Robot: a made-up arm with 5 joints.
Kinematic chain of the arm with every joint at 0, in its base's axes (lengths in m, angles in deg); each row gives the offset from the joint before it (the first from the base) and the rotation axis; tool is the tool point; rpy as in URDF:
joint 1: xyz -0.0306 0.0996 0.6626 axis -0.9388 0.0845 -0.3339
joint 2: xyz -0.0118 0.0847 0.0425 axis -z
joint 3: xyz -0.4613 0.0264 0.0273 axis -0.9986 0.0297 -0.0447
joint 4: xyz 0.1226 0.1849 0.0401 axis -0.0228 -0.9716 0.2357
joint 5: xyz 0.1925 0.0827 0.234 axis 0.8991 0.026 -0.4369
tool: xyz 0.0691 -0.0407 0.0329 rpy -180 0 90
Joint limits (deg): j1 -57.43..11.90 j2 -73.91..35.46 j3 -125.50..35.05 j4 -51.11..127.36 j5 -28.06..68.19
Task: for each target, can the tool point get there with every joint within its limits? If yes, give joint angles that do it. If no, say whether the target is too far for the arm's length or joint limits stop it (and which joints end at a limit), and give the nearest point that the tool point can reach.
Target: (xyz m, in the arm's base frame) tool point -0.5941 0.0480 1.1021
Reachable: yes | joints -21.28 6.96 -36.40 84.45 52.68
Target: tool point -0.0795 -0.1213 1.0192
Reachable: yes | joints -33.15 -40.59 -48.57 -3.58 20.38
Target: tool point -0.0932 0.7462 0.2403
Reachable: no: joint limits stop it (at a limit: joint 1, joint 2, joint 3, joint 4, joint 5) | nearest point -0.3689 0.7677 0.5977 | short by 0.452 m
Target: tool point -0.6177 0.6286 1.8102
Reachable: no: too far | nearest point -0.4581 0.4200 1.3137 | short by 0.562 m
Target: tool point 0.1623 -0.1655 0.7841
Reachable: yes | joints -50.90 -60.65 -91.76 1.74 45.09
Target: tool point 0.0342 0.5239 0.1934
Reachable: no: joint limits stop it (at a limit: joint 1, joint 3, joint 4, joint 5) | nearest point -0.0043 0.3488 0.5839 | short by 0.430 m
